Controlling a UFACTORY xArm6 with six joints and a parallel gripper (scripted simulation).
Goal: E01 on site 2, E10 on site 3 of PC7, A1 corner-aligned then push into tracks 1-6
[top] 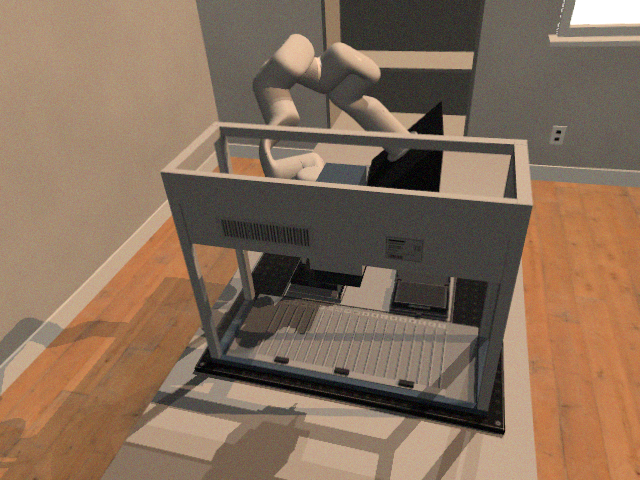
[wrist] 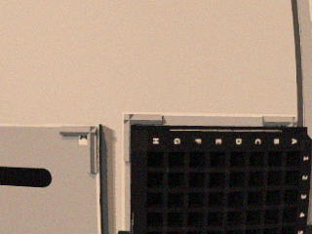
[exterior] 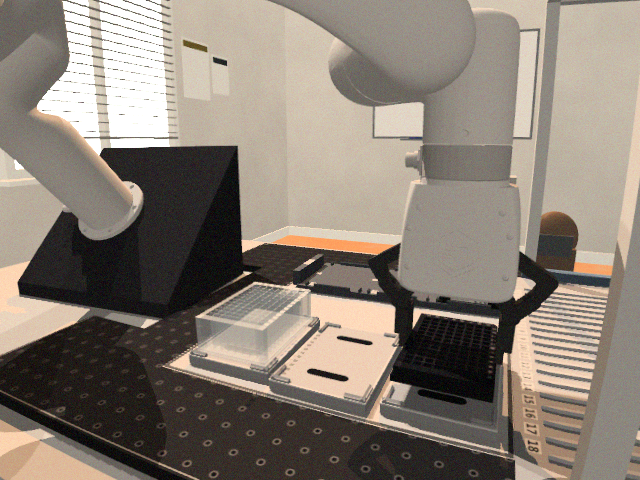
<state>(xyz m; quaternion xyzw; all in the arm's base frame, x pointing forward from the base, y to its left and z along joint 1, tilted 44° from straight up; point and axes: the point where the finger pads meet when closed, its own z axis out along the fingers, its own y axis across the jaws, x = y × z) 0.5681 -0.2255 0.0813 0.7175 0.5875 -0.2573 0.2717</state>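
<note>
Now: the nest S3 4 cm below my hand. From my hand the other things lie so: nest S2 (11 cm behind, 1 cm to the left, 4 cm below); then 96-well plate E01 (1 cm below); then clear deep-well block E07 (21 cm behind, 4 cm to the left, 2 cm below).
</note>
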